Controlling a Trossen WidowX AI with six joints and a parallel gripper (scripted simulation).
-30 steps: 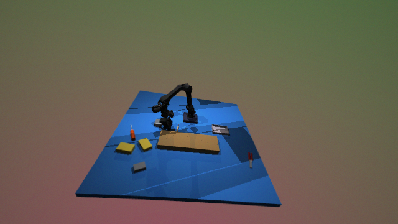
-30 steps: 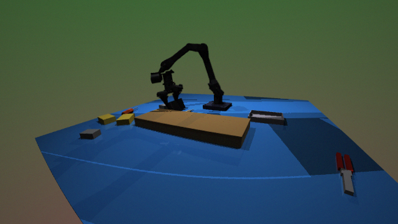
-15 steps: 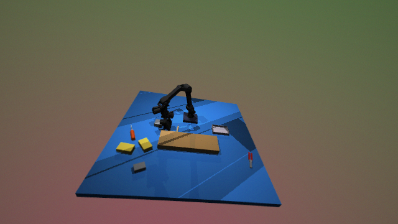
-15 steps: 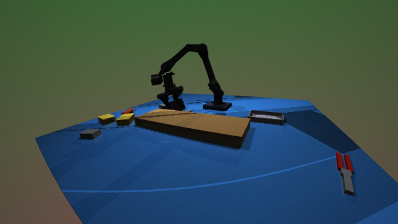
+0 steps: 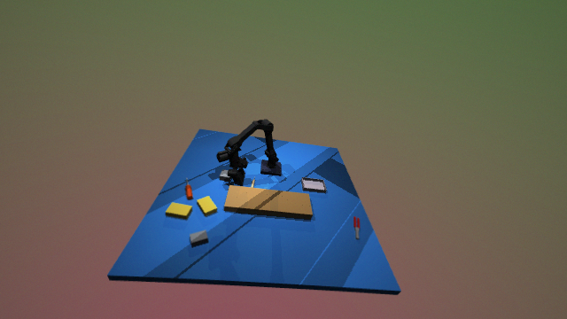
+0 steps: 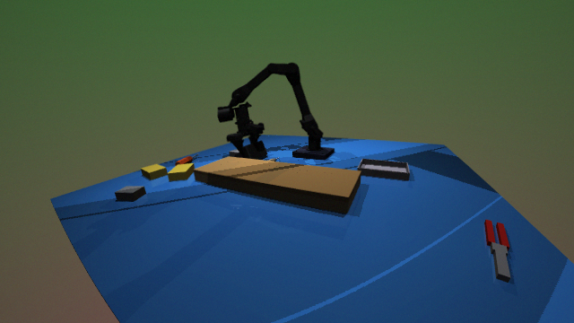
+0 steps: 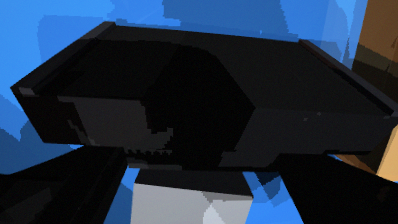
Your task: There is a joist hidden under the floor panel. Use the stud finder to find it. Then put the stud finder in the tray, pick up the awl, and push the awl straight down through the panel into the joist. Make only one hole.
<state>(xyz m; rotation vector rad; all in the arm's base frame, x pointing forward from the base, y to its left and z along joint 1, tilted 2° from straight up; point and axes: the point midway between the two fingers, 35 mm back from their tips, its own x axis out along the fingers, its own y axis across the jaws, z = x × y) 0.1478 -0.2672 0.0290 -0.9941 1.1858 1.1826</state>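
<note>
Now: gripper tip 6 cm to the left of the grey block, 2 cm past it and 1 cm above it. From my gripper tip the other things lie so: stud finder (1 cm to the left, 1 cm behind); grey tray (56 cm to the left, 5 cm ahead, 2 cm below).
</note>
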